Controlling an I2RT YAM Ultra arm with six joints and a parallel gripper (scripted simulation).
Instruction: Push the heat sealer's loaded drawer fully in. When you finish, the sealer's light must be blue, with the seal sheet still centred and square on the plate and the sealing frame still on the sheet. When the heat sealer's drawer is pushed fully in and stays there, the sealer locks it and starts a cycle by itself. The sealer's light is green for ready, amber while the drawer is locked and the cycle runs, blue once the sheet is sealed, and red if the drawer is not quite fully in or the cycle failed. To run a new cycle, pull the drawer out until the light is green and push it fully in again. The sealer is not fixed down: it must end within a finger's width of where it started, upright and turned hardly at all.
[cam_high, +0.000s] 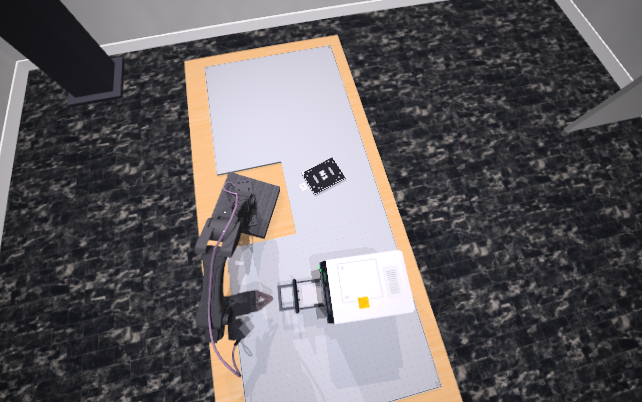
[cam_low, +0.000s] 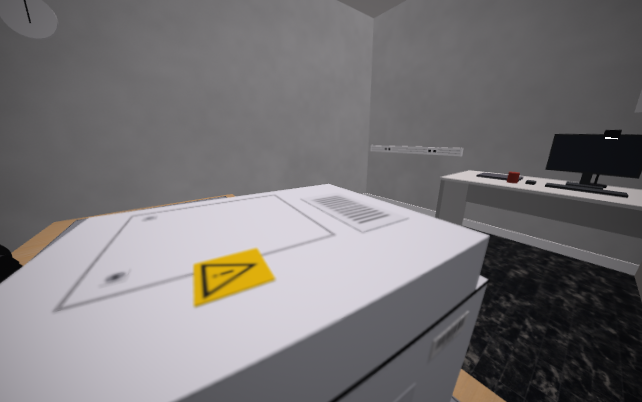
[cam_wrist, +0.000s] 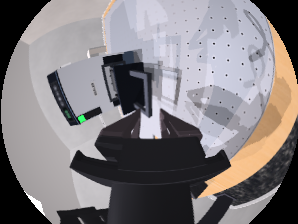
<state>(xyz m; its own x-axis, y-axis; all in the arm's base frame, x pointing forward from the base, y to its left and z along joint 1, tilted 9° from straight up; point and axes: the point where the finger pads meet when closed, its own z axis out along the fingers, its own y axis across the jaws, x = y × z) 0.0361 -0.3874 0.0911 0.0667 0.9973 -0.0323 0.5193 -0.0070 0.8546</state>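
The sealer drawer is 16 cm ahead of my hand, 2 cm to the right of it and 4 cm below it.
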